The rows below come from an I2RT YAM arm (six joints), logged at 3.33 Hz.
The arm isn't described. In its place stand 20 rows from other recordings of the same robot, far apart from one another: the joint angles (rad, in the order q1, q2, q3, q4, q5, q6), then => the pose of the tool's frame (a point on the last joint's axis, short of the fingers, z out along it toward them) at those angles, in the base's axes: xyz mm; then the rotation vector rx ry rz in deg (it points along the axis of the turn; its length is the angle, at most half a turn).
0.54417, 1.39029, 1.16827, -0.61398, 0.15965, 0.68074 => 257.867 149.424 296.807 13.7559 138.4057 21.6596
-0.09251, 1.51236, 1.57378, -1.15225, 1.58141, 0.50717 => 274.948 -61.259 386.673 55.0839 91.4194 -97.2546
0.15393, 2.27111, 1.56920, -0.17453, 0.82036, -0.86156 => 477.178 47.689 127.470 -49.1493 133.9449 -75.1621
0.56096, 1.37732, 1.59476, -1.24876, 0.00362, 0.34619 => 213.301 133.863 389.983 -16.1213 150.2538 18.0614
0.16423, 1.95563, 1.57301, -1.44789, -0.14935, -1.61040 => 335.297 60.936 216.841 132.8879 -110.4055 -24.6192
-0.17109, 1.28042, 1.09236, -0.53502, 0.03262, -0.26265 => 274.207 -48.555 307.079 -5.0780 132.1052 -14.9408
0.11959, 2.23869, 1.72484, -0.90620, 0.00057, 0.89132 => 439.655 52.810 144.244 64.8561 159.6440 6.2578
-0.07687, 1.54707, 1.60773, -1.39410, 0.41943, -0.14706 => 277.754 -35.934 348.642 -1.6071 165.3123 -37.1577
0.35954, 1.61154, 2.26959, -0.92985, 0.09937, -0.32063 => 275.793 99.892 545.212 -31.4197 100.7356 -3.6846
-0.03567, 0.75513, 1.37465, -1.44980, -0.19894, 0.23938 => 66.068 4.683 405.170 13.5988 137.1825 19.1130
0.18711, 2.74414, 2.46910, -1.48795, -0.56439, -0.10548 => 483.434 110.907 104.731 19.0892 -160.5344 -46.1791
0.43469, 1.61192, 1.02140, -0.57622, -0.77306, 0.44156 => 267.872 151.786 199.233 -12.9589 162.1772 73.8440
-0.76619, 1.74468, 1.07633, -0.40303, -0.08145, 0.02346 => 252.456 -238.920 172.677 56.8108 140.4252 -8.2671
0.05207, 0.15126, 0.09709, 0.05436, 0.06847, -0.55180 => 116.387 3.627 199.950 -24.0670 87.7474 -25.5076
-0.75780, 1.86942, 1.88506, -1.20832, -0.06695, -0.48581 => 279.199 -260.920 327.858 20.6304 158.3086 -13.4482
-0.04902, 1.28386, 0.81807, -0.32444, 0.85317, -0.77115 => 258.050 -39.512 241.069 -24.5116 137.6483 -79.8240
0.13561, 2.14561, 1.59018, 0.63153, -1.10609, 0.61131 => 484.203 98.188 263.703 -33.7277 92.4539 79.3217
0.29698, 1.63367, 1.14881, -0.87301, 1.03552, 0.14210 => 296.582 58.741 225.797 -2.3108 138.8202 -73.8157
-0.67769, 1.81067, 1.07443, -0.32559, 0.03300, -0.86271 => 278.116 -225.349 154.193 -13.8824 156.9570 -30.4047
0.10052, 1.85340, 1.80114, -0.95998, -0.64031, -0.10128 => 391.632 60.877 327.187 -27.6341 139.4007 46.8923
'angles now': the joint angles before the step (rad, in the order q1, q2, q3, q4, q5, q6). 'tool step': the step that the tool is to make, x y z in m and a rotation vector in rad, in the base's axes. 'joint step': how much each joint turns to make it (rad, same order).
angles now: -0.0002, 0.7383, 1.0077, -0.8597, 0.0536, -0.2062
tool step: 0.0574, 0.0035, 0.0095, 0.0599, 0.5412, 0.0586
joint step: 0.0032, 0.4337, 0.3541, -0.4618, -0.0812, -0.0025
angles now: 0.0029, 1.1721, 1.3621, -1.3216, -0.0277, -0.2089
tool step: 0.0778, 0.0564, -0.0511, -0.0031, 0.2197, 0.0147
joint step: 0.2097, 0.3400, 0.0755, 0.0459, 0.0435, 0.1899
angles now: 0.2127, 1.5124, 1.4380, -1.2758, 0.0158, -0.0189
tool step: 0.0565, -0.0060, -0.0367, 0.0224, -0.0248, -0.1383
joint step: -0.0534, 0.1829, 0.0403, 0.1697, 0.0028, 0.0867
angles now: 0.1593, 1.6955, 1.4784, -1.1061, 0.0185, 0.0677
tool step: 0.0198, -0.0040, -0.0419, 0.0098, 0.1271, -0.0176
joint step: -0.0231, 0.1303, -0.0003, 0.0063, -0.0289, -0.0002
